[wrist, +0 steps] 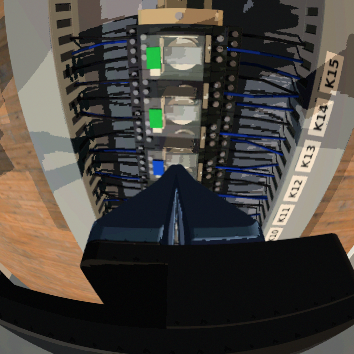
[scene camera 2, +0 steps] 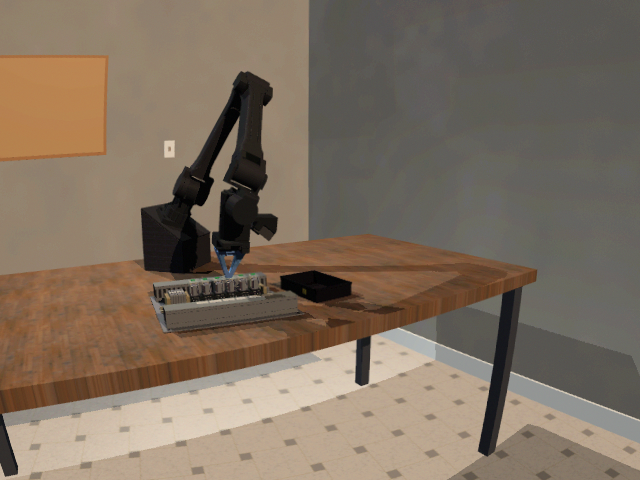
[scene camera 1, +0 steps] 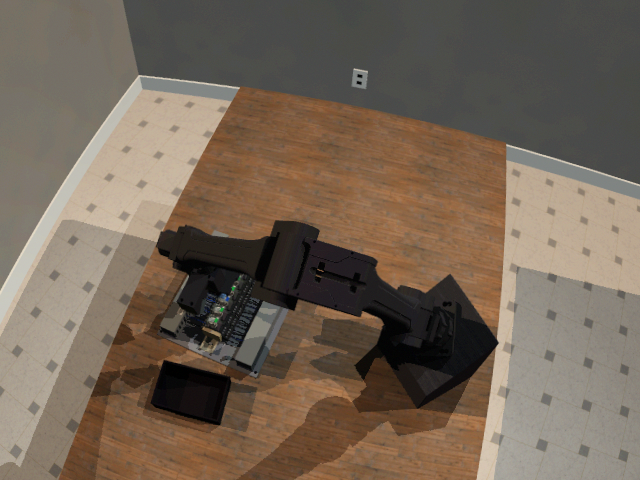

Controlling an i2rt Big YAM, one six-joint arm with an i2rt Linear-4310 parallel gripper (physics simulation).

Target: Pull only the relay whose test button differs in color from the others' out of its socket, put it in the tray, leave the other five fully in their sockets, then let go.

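Frame: origin at the arm's base, x left, y back, z up, level; millimetres.
Seen in the pictures: gripper, between the fingertips: (wrist: 175,173) (scene camera 2: 228,277) (scene camera 1: 224,296); arm's base, origin of its link: (scene camera 2: 173,220) (scene camera 1: 436,328).
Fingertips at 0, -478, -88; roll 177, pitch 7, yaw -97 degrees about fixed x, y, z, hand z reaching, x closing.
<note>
Offsets run from my fingertips to a thing's middle, as dx, dy, dz. "spot": to the spot under its first point.
The relay with the blue test button {+4, +2, -21} (wrist: 158,167) (scene camera 1: 224,298) sits in the relay row, third from the tan end bracket. The neighbouring relays {+64, -6, -21} (wrist: 182,55) {+34, -2, -21} (wrist: 182,112) toward that bracket have green buttons and sit upright in the row. My gripper (wrist: 175,173) (scene camera 2: 229,275) is shut with nothing between its fingers. Its tips point down at the row, over or touching the top of the blue-button relay; the exact gap cannot be told. The fingers hide part of that relay and the relays beyond it in the wrist view. The black tray {+237, -10, -51} (scene camera 1: 224,403) (scene camera 2: 333,292) beside the panel is empty.
Grey wire ducts (scene camera 1: 255,335) (scene camera 2: 232,310) run along both sides of the relay row, with wires between. The tan end bracket {+84, -8, -28} (wrist: 180,17) closes the near end of the row. Labels K10 to K15 {spot: +55, -97, -25} (wrist: 332,71) mark one duct. The arm's base block (scene camera 1: 439,372) (scene camera 2: 165,248) stands on the wooden table.
</note>
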